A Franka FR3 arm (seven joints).
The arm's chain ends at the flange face. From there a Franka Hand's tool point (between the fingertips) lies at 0.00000 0.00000 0.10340 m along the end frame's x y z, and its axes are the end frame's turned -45 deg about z.
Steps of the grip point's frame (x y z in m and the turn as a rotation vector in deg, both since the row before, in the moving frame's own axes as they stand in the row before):
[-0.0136 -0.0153 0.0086 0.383 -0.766 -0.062]
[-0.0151 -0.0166 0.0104 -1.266 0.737 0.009]
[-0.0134 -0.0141 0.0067 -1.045 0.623 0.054]
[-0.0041 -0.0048 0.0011 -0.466 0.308 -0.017]
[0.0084 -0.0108 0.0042 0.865 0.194 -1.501]
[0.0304 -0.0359 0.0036 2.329 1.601 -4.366]
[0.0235 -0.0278 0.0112 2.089 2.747 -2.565]
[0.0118 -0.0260 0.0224 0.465 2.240 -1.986]
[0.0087 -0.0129 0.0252 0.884 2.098 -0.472]
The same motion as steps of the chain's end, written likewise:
[-0.0190 -0.0017 0.0086 -0.271 -0.812 -0.062]
[-0.0250 -0.0017 0.0104 -0.374 1.416 0.009]
[-0.0216 -0.0010 0.0067 -0.298 1.179 0.054]
[-0.0073 -0.0007 0.0011 -0.112 0.547 -0.017]
[-0.0008 -0.0122 0.0042 0.749 -0.474 -1.501]
[-0.0028 -0.0419 0.0037 2.779 -0.515 -4.366]
[-0.0037 -0.0301 0.0114 3.420 0.465 -2.565]
[-0.0122 -0.0232 0.0225 1.913 1.255 -1.986]
[-0.0045 -0.0115 0.0253 2.109 0.858 -0.472]

